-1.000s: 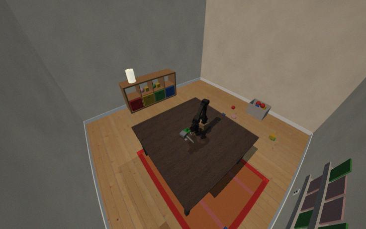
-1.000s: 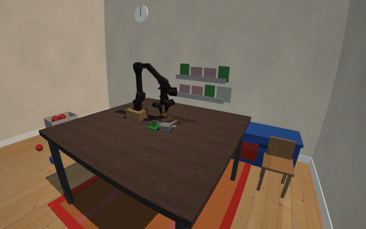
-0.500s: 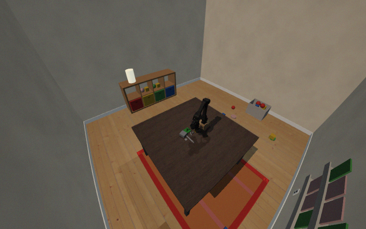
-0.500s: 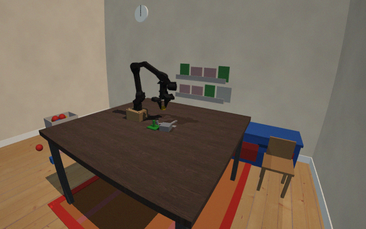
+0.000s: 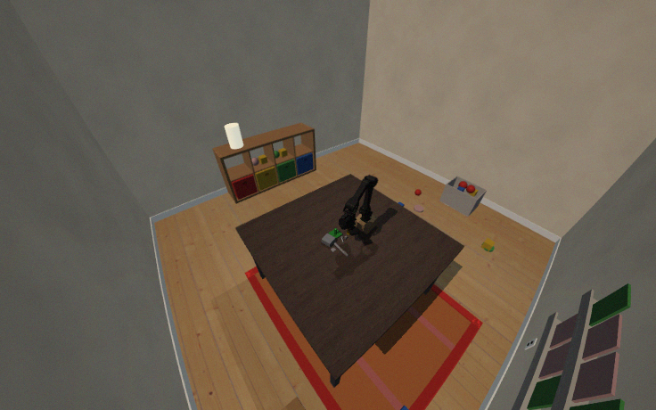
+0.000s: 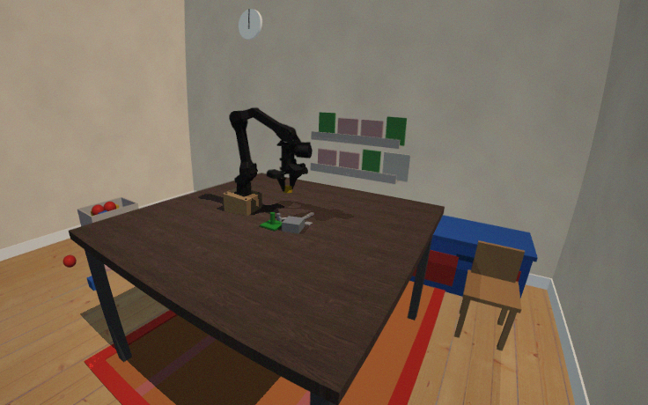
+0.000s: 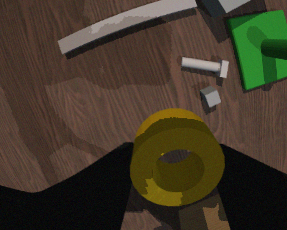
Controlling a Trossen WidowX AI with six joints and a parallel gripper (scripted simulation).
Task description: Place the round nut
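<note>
The grey bolt-like piece lies 15 cm below my hand, 6 cm to the right of it and 1 cm ahead of it. From my hand the other things lie so: grey bar: 15 cm below, 9 cm ahead; grey square tile: 16 cm below, 13 cm ahead, 3 cm to the right; small grey cube: 15 cm below, 5 cm to the right, 2 cm behind.
</note>
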